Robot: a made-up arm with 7 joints. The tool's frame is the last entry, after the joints.
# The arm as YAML. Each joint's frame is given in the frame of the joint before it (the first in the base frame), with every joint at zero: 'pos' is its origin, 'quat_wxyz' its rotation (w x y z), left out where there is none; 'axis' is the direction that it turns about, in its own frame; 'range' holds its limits. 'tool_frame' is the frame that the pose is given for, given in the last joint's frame.
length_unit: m
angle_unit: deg
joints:
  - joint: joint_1
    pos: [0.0, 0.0, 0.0]
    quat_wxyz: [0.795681, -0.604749, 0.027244, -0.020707]
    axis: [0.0, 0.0, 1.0]
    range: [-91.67, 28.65]
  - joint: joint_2
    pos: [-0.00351, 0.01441, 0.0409]
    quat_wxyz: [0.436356, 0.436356, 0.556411, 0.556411]
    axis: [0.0, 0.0, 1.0]
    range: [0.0, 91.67]
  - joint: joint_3
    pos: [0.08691, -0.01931, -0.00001]
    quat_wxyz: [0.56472, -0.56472, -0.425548, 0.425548]
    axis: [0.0, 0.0, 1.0]
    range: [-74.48, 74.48]
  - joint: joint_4
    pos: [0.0, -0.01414, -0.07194]
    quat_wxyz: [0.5, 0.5, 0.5, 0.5]
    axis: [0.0, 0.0, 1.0]
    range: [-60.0, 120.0]
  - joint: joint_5
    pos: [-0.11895, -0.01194, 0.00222]
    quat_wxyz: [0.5, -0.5, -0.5, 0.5]
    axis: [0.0, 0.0, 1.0]
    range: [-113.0, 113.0]
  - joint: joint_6
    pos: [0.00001, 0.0, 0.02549]
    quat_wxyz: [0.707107, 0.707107, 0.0, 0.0]
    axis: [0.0, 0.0, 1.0]
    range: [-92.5, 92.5]
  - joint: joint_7
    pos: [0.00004, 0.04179, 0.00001]
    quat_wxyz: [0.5, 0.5, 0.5, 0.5]
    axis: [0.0, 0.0, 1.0]
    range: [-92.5, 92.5]
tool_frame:
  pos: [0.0, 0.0, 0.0]
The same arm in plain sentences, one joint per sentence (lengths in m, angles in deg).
The arm has seven revolute joints in a row. What follows holds with every joint at zero, and every direction is one of the base frame's.
Joint 1 lies at the same point as the base frame's origin and rotates about the direction (0.068403, 0.961235, 0.26711), from -91.67 to 28.65 deg.
Joint 2 lies 0.0007 m along -x and 0.0434 m along +y and 0.0029 m along -z from joint 1 and rotates about the direction (0.968889, -0.0002, -0.247497), from 0 to 91.67 deg.
Joint 3 lies 0.022 m along -x and 0.0054 m along +y and 0.0861 m along -z from joint 2 and rotates about the direction (0.247497, -0.0001, 0.968889), from -74.48 to 74.48 deg.
Joint 4 lies 0.0041 m along -x and 0.0732 m along -z from joint 3 and rotates about the direction (0.0002, 1, 0), from -60 to 120 deg.
Joint 5 lies 0.1123 m along +x and 0.0022 m along +y and 0.041 m along -z from joint 4 and rotates about the direction (0.968889, -0.0002, -0.247497), from -113 to 113 deg.
Joint 6 lies 0.0247 m along +x and 0.0063 m along -z from joint 5 and rotates about the direction (0.0002, 1, 0), from -92.5 to 92.5 deg.
Joint 7 lies 0.0405 m along +x and 0.0103 m along -z from joint 6 and rotates about the direction (0.247497, -0.0001, 0.968889), from -92.5 to 92.5 deg.
The tool frame, which is the frame that the pose is given for, lies at the same point as joint 7; its axes are the base frame's turned by roll 0, pitch 14.33 and yaw -0.01 deg (as in URDF: about the fixed x, then y, then z).

